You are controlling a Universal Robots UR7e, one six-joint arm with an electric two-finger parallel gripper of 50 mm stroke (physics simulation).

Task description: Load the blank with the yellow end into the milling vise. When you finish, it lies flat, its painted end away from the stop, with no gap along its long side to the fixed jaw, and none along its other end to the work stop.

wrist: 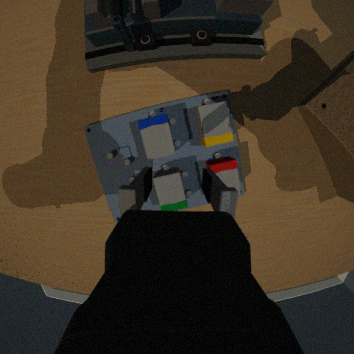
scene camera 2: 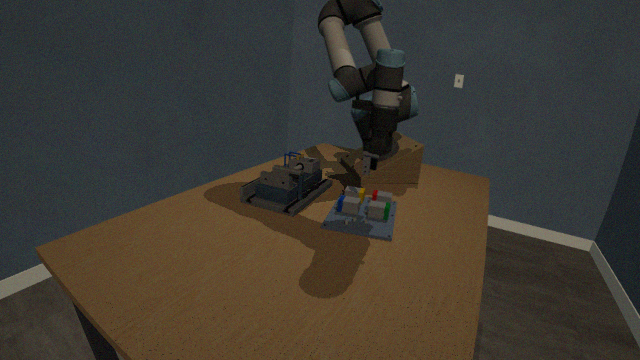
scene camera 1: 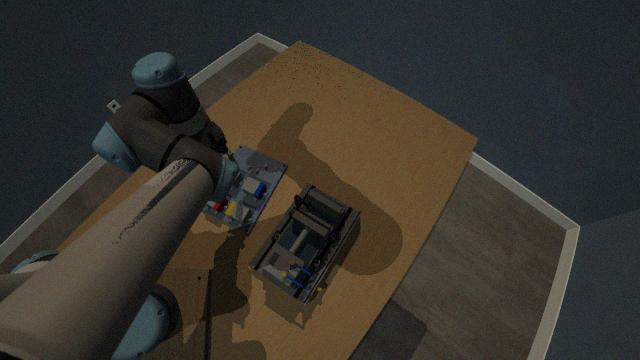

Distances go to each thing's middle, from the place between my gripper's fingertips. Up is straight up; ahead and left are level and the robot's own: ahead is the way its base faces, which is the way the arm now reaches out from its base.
Labels:
I see my gripper 5 cm past the yellow-ended blank (wrist: pixel 213 122), 6 cm to the left of it and 10 cm above it. Round my hand: blue-ended blank (wrist: pixel 155 132) (3 cm ahead, 4 cm to the right, 10 cm below); grey fixture plate (scene camera 2: pixel 376 228) (2 cm ahead, 1 cm to the left, 12 cm below); green-ended blank (wrist: pixel 168 185) (1 cm ahead, 5 cm to the left, 10 cm below).

